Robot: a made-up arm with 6 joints.
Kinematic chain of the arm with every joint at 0, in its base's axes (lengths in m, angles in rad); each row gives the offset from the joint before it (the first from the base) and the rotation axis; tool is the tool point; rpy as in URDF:
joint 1: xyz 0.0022 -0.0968 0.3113 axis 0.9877 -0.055 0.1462
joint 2: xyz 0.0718 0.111 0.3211 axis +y
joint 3: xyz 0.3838 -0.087 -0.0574 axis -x
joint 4: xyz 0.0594 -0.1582 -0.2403 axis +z
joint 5: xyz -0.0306 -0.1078 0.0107 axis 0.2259 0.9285 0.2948
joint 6: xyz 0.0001 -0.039 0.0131 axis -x
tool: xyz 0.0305 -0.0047 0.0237 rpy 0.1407 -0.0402 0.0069
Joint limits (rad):
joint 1: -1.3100..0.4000
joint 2: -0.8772..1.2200
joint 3: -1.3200..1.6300
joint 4: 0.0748..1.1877
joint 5: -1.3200..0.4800
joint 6: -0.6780..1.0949
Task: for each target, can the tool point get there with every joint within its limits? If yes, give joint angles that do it. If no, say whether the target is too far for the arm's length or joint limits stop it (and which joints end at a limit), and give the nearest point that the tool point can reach.
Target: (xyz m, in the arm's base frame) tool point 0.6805 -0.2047 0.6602
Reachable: yes | joints -0.3971 -0.4413 -0.1479 0.9700 -0.4487 0.6627
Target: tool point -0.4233 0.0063 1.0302
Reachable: no: joint limits stop it (at a limit: joint 2, joint 3, joint 4, joint 5, joint 6) | nearest point 0.1241 -0.0246 1.1070 | short by 0.554 m
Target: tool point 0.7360 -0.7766 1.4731
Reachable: no: too far | nearest point 0.4183 -0.5312 1.0507 | short by 0.583 m
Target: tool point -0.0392 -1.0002 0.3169
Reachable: no: joint limits stop it (at a limit: joint 2, joint 5, joint 6) | nearest point 0.0433 -0.5096 0.3227 | short by 0.497 m
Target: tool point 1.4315 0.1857 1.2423
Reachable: no: too far | nearest point 0.7377 0.0717 0.8363 | short by 0.812 m
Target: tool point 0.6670 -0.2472 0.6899
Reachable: yes | joints -0.4501 -0.3267 0.1101 0.9855 -0.4573 -0.3238
